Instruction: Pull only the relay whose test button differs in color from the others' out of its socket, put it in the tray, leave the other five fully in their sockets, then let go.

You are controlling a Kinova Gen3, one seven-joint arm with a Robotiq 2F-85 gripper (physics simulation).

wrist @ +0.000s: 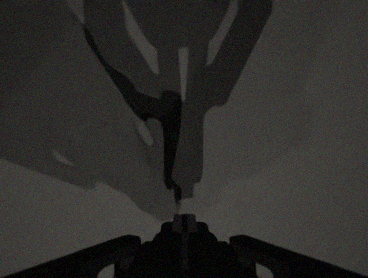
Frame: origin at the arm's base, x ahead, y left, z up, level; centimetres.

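Seen in the pictures: gripper, fingertip midpoint: [184,229].
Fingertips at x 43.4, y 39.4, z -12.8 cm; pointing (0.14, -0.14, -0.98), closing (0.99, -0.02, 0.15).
Note:
A point is followed by its place in that frame.
My gripper [184,229] @[x 43.4, y 39.4, z -12.7 cm] is at the bottom middle of the wrist view. Its two dark fingertips are together, with nothing seen between them. The gripper is shut and empty. No relay, socket or tray can be made out in this view. The picture is dark and grainy.
A plain grey surface [280,215] @[x 51.0, y 39.1, z -14.3 cm] lies below the gripper. Dark, overlapping shadows in the shape of the arm and gripper fall on it from the top down to just above the fingertips. A broad shadow covers the left side.

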